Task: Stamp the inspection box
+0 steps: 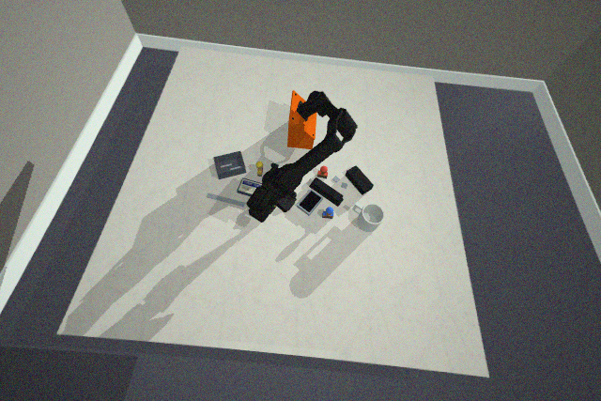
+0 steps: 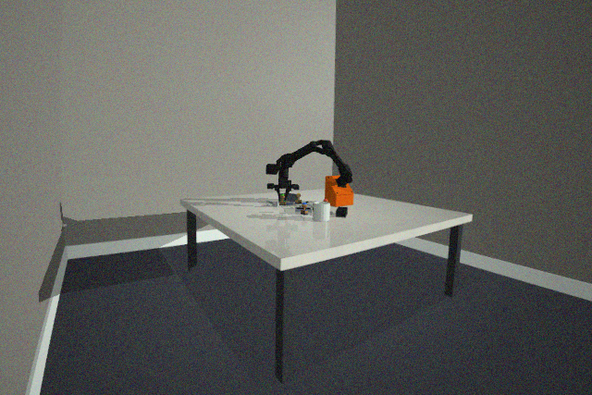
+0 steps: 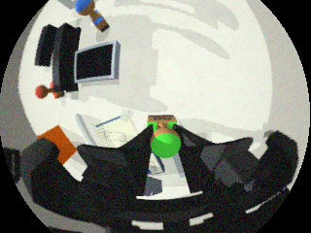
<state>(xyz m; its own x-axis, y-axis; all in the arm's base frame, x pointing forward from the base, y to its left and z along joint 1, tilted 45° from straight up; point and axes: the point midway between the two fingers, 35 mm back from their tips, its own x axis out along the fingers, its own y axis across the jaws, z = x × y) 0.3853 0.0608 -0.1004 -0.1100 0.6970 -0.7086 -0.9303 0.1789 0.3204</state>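
Now: the pale card 110 mm behind my gripper tip and 40 mm below it. Round my gripper tip: ink pad 140 mm to the left, 70 mm behind, 30 mm below; then green stamp right at my gripper tip; then yellow stamp 150 mm behind, 90 mm to the right, 20 mm below.
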